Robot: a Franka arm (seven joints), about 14 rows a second.
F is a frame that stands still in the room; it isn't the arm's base.
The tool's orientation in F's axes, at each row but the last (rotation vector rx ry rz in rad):
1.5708, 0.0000, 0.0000
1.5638, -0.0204, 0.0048
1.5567, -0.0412, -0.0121
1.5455, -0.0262, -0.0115
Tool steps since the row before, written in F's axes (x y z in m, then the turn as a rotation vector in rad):
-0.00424, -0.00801, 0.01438, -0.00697, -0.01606, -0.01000
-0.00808, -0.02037, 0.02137, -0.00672, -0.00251, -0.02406
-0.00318, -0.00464, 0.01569, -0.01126, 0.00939, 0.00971
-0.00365, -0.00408, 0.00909, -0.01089, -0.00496, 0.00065
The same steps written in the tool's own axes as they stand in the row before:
-0.00424, 0.01438, 0.00801, -0.00697, -0.01000, 0.01606
-0.00753, 0.02135, 0.02060, -0.00708, -0.02397, 0.00241
-0.00273, 0.01568, 0.00496, -0.01139, 0.01005, -0.00887
-0.00346, 0.00902, 0.00439, -0.01076, 0.00062, 0.00524

